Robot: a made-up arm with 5 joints.
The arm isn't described. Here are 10 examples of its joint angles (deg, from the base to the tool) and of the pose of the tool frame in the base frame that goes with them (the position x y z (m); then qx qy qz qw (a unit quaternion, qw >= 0)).
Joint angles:
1: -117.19 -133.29 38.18 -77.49 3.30
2: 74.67 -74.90 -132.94 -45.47 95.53
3: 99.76 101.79 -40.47 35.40 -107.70
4: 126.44 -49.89 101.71 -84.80 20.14
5: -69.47 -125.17 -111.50 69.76 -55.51
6: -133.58 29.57 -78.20 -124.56 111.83
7: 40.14 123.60 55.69 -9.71 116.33
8: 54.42 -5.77 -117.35 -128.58 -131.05
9: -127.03 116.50 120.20 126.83 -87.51
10: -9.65 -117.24 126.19 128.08 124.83
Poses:
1: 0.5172 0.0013 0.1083 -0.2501 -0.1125 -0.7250 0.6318
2: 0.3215 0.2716 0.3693 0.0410 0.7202 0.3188 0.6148
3: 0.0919 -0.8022 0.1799 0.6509 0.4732 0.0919 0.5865
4: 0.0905 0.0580 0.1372 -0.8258 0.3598 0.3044 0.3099
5: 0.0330 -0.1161 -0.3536 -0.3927 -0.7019 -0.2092 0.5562
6: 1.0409 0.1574 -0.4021 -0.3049 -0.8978 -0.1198 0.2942
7: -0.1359 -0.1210 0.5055 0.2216 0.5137 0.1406 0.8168
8: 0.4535 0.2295 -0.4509 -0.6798 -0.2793 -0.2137 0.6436
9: -0.1618 0.0018 -0.1203 0.2731 -0.4384 0.2636 0.8147
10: 0.4492 -0.4371 0.2320 -0.4900 -0.3371 0.7931 0.1311
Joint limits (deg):
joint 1: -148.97..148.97
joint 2: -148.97..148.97
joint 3: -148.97..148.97
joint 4: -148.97..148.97
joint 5: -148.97..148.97
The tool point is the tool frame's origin. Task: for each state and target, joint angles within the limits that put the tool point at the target. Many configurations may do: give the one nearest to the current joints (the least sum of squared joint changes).
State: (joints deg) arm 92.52 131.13 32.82 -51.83 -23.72
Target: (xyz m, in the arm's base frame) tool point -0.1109 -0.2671 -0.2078
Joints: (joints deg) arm 71.83 88.51 17.07 -86.57 -43.47
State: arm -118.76 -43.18 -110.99 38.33 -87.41
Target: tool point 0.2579 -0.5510 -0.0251
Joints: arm -117.82 -47.48 -121.48 48.64 -92.79
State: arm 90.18 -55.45 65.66 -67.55 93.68
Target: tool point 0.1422 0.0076 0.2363
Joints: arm 84.39 -51.50 89.95 -87.33 44.46
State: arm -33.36 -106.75 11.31 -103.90 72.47
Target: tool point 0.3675 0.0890 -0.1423
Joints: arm -61.07 -125.76 39.04 -52.56 38.70
